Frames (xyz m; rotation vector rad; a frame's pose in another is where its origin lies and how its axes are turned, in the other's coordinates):
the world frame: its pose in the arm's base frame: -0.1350 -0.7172 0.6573 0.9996 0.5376 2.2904
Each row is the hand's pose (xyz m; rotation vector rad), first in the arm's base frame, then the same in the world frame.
Working: the arm's base frame: its pose in the world frame: 0.0427 -0.9552 -0.2244 -0.9996 -0.5376 -2.2904

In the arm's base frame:
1: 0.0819 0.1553 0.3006 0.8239 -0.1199 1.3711
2: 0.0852 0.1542 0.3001 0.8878 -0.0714 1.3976
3: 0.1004 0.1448 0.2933 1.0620 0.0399 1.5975
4: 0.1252 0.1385 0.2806 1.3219 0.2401 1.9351
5: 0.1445 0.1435 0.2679 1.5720 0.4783 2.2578
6: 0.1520 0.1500 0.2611 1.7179 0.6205 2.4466
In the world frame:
1: 0.2558 -0.9315 0.0497 -0.6804 -0.5092 -0.6828
2: 0.2530 -0.9320 0.0518 -0.6098 -0.5256 -0.6466
3: 0.2350 -0.9340 0.0577 -0.4245 -0.5013 -0.4329
4: 0.2105 -0.9450 0.0676 -0.1328 -0.4247 -0.0815
5: 0.1964 -0.9625 0.0748 0.1599 -0.3304 0.2606
6: 0.1929 -0.9738 0.0770 0.3225 -0.2701 0.4682

